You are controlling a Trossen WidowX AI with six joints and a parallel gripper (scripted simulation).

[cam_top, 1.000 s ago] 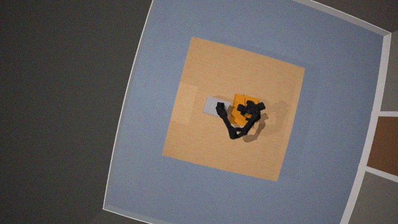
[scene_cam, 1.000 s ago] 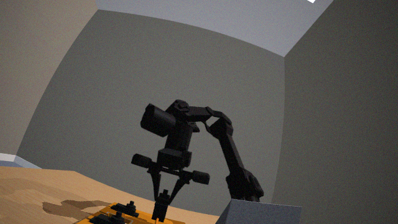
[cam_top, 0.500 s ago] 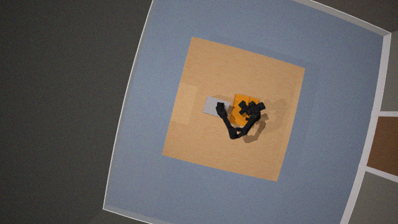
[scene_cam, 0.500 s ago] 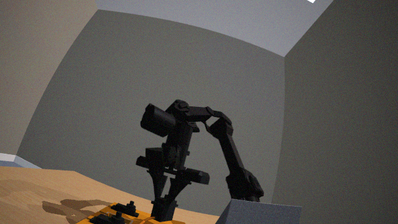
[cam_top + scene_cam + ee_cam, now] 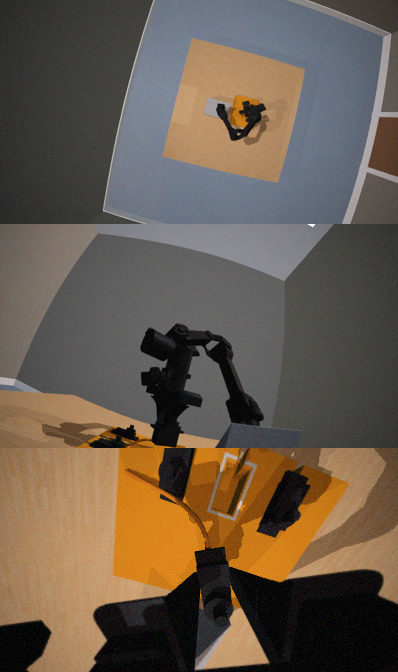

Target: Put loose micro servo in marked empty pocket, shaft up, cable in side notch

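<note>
Now: the orange deck 100 mm below my gripper tip and 10 mm behind it.
</note>
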